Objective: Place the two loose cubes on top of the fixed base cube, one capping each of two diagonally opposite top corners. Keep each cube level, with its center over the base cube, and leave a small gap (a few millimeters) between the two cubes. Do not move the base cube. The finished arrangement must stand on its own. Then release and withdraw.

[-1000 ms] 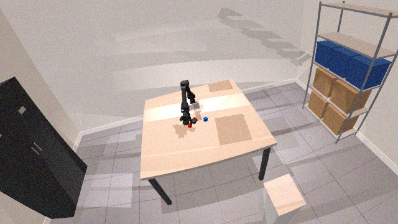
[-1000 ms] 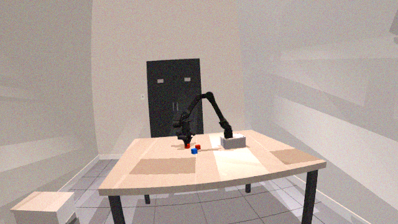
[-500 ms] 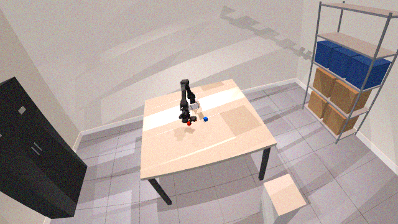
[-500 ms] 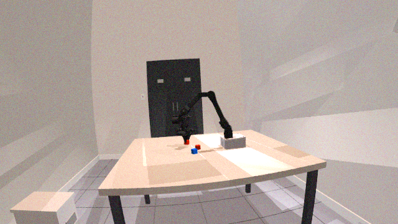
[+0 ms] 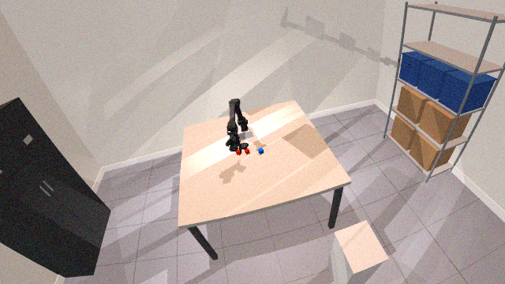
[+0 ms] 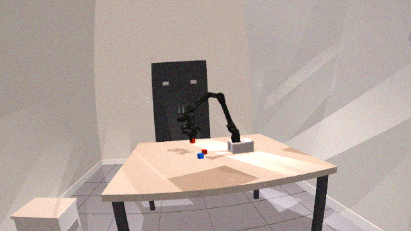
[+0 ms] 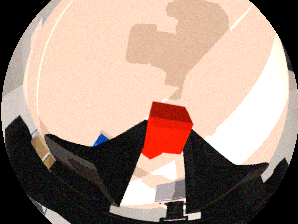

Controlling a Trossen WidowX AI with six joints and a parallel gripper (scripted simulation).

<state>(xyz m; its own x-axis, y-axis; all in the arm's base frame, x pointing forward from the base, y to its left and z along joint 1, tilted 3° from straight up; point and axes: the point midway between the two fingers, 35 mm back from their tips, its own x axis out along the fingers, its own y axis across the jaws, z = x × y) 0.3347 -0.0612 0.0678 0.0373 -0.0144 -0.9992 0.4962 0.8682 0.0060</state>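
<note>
My gripper tip is now 60 mm past the blue base cube, 180 mm to the right of it and 80 mm above it.
</note>
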